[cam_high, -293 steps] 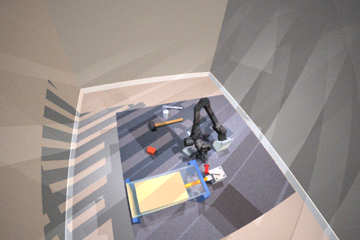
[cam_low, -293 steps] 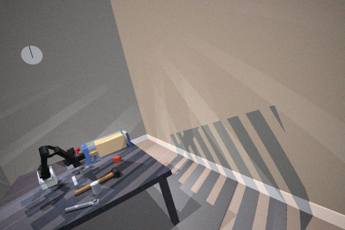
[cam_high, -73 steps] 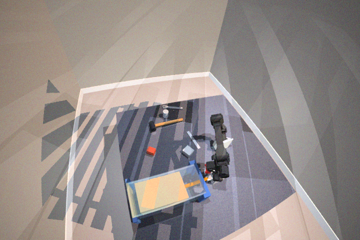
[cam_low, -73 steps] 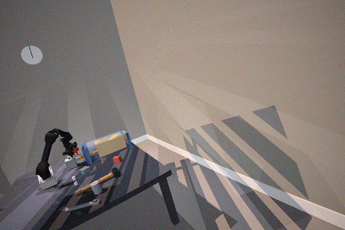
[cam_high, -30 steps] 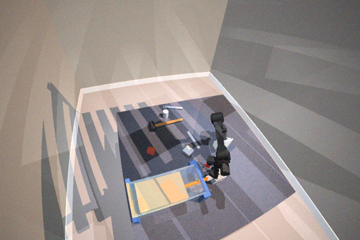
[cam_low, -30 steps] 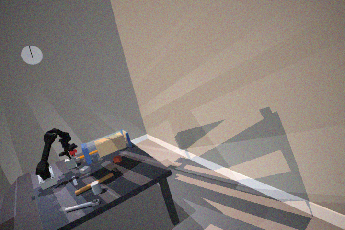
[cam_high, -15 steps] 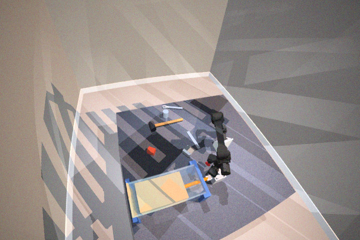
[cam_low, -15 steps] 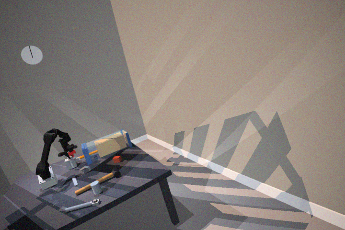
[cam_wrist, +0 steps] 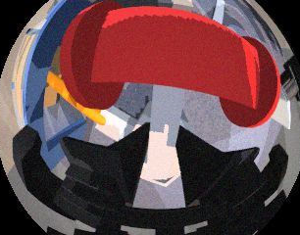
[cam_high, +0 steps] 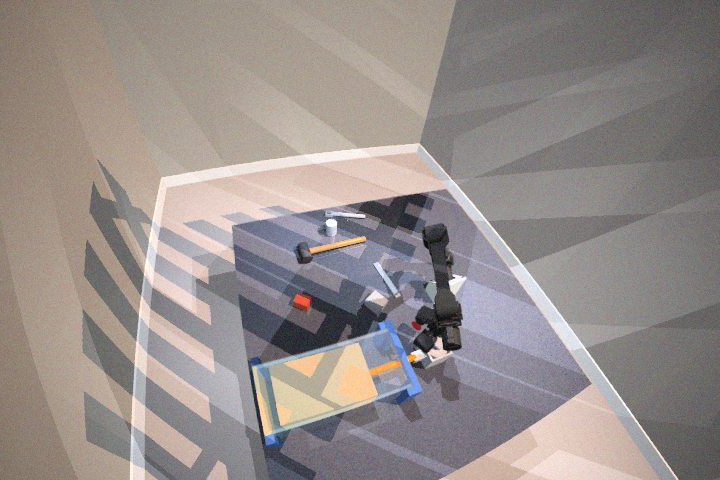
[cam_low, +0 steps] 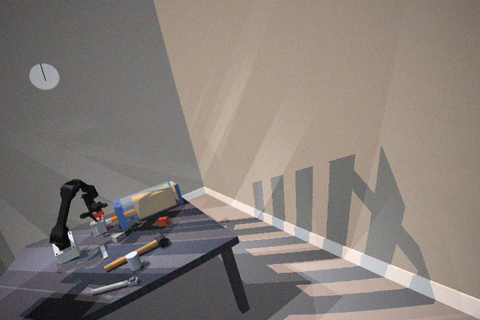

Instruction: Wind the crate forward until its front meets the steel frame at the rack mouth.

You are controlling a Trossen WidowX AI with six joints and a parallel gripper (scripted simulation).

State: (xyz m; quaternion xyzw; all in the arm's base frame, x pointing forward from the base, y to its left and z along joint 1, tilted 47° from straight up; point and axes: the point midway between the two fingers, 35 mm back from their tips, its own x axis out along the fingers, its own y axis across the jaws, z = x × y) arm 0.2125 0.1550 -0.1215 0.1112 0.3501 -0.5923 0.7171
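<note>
Right now my gripper tip is 2 cm short of the red knob, 5 cm to the left of it and 5 cm below it. From my gripper tip the other things lie so: blue frame: 14 cm ahead, 4 cm to the left, 1 cm above; winch handle: 1 cm ahead, 1 cm to the right, 2 cm above; winch: 3 cm behind, 4 cm to the left, 6 cm below.
</note>
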